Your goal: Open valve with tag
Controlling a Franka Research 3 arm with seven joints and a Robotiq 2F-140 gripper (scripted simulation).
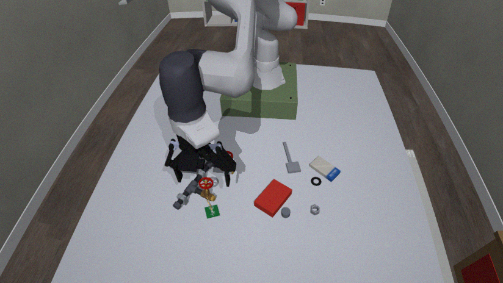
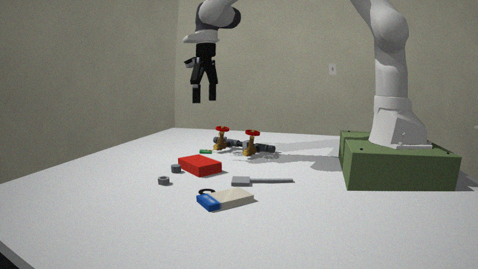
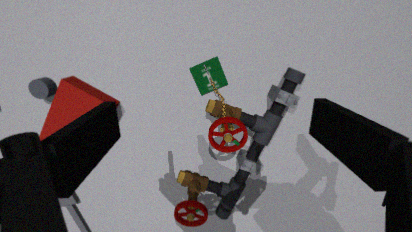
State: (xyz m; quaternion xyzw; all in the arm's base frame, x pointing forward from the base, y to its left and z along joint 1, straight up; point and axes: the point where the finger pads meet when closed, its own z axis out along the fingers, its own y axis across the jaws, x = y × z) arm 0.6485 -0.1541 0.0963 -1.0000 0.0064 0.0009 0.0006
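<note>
Right now the green tag is 200 mm below my hand and 10 mm ahead of it. Also, from my hand: grey scraper 270 mm to the left, 250 mm behind, 190 mm below; then blue box 410 mm to the left, 210 mm behind, 190 mm below; then red block 210 mm to the left, 180 mm below, 60 mm behind.
</note>
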